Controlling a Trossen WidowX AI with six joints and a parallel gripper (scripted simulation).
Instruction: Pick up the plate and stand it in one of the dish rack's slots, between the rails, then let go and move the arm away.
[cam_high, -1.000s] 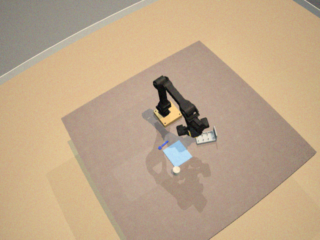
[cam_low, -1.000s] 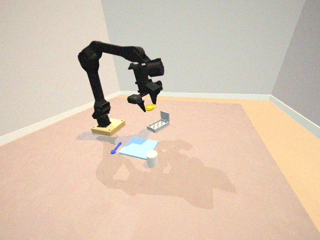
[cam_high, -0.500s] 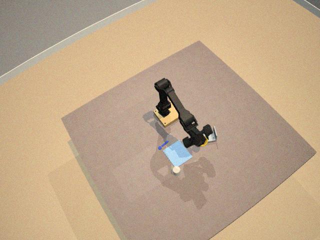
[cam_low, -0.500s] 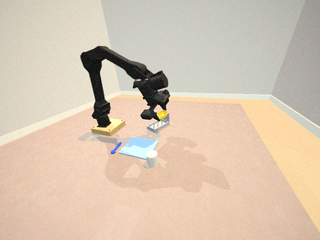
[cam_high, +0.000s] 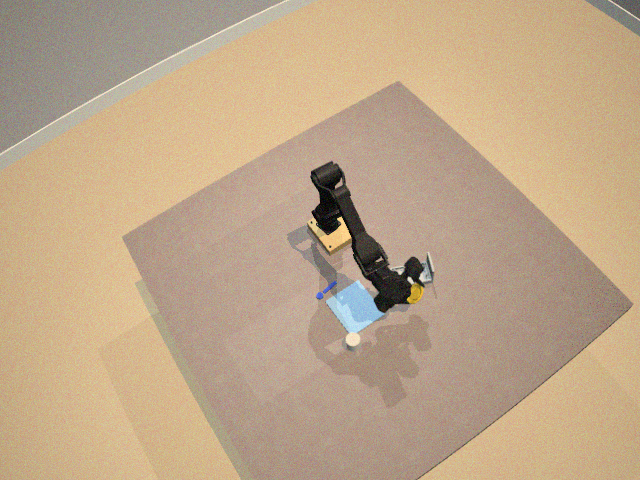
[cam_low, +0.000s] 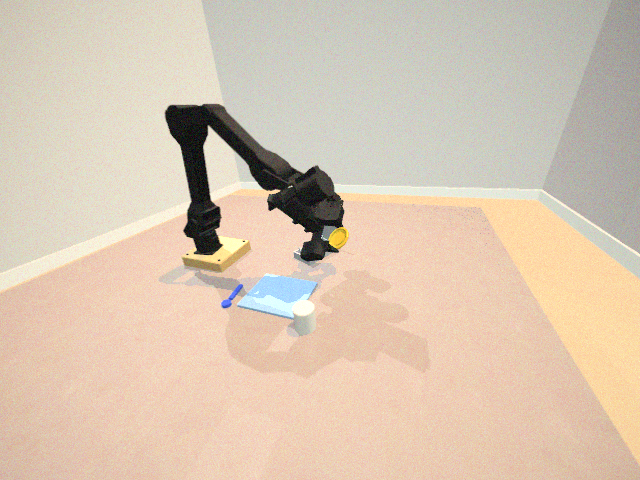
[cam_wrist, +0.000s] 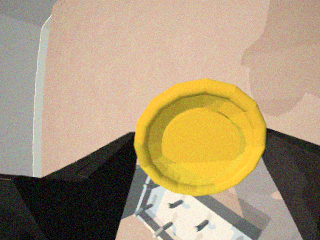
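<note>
Right now the grey dish rack is 80 mm behind my gripper tip, 70 mm to the left of it and 60 mm below it. From my gripper tip the other things lie so: light blue mat (140 mm to the right, 130 mm behind, 80 mm below); white cup (230 mm to the right, 60 mm below, 50 mm behind); yellow plate (10 mm above).
</note>
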